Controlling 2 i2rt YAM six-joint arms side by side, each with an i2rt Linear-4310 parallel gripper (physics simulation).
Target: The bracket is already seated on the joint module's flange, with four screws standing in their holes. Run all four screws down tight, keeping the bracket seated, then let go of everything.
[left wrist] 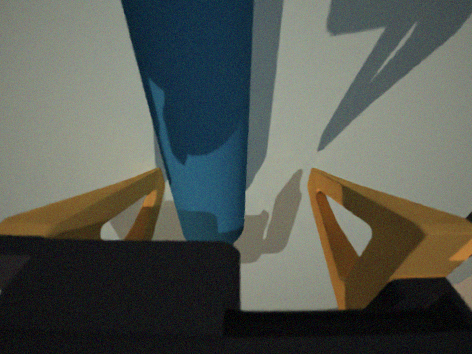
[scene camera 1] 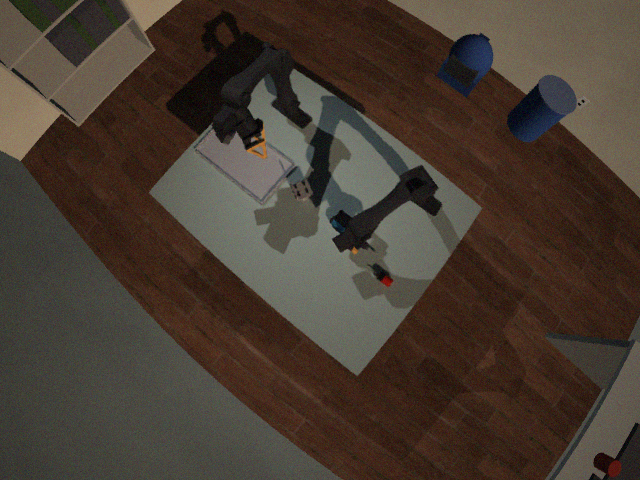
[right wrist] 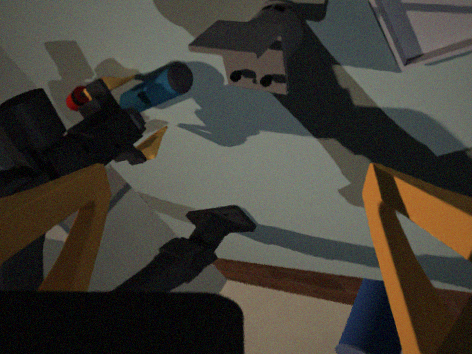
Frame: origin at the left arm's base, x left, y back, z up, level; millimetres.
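Seen in the pictures: left gripper, between the fingertips: (left wrist: 236,176); right gripper, between the fingertips: (scene camera 1: 264,150) (right wrist: 236,178); left arm's base, origin of its link: (right wrist: 219,219); right arm's base, origin of its link: (scene camera 1: 291,112).
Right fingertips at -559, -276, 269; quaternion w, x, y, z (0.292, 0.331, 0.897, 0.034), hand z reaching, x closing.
Offsets run from my right fingertips to a thing's top centre, as dx, dy, dz. Level surfaces: height alone.
The pale, angled bracket (scene camera 1: 300,190) (right wrist: 257,67) is near the tray's corner. Dark spots mark its holes in scene camera 1. Two dark screw heads show on its face in the right wrist view; how deep they sit cannot be told. The joint module behind it is mostly in shadow. A blue tool handle (scene camera 1: 339,222) (left wrist: 200,75) (right wrist: 160,86) lies slanted between the fingers of my left gripper (left wrist: 236,176) (right wrist: 150,102), which is open with gaps on both sides. The tool's tip is hidden. My right gripper (scene camera 1: 264,143) (right wrist: 236,178) is open and empty above the tray.
The shallow pale tray {-170, +1, -253} (scene camera 1: 227,177) (right wrist: 387,32) is beside the bracket. A black tool with a red end {+594, -102, -234} (scene camera 1: 386,280) (right wrist: 77,98) lies on the pale mat {dz -269} (scene camera 1: 330,310) beyond my left gripper. Two blue bins (scene camera 1: 478,54) (scene camera 1: 540,111) stand on the wooden floor.
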